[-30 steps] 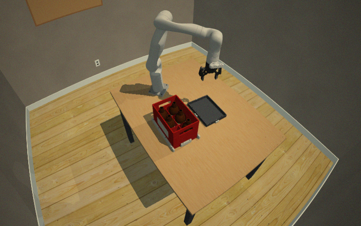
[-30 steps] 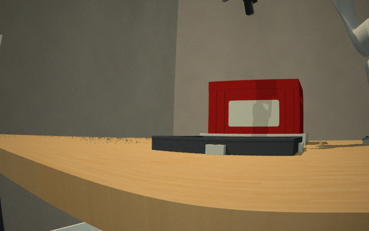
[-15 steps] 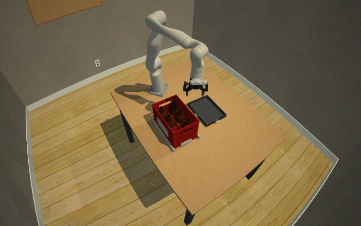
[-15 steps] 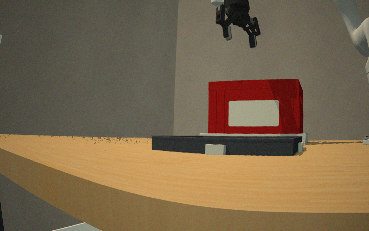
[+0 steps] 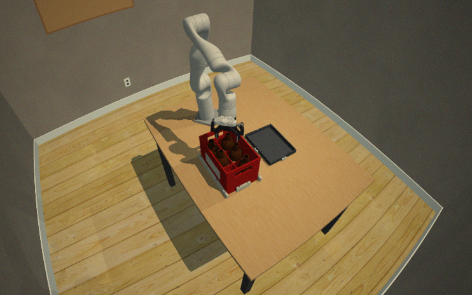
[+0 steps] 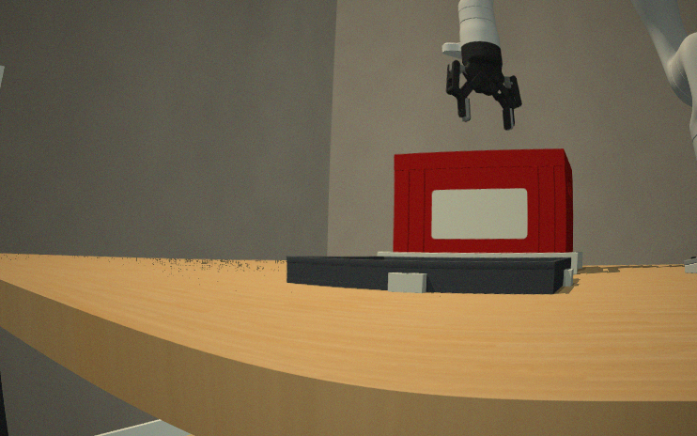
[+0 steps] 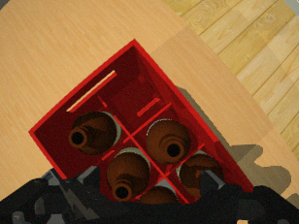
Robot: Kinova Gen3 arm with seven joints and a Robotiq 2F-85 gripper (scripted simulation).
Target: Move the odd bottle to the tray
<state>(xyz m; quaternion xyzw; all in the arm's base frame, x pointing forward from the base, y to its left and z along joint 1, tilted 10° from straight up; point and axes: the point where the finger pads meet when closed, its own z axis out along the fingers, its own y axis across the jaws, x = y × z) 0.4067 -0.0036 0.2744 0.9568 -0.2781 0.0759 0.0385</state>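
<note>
Now: the red crate 16 cm below my hand, 1 cm to the left of it and 1 cm behind it. From my hand the other things lie so: dark grey tray: 30 cm to the left, 23 cm below, 8 cm behind; then glass bottle: 16 cm below, 7 cm to the left, 7 cm ahead.
</note>
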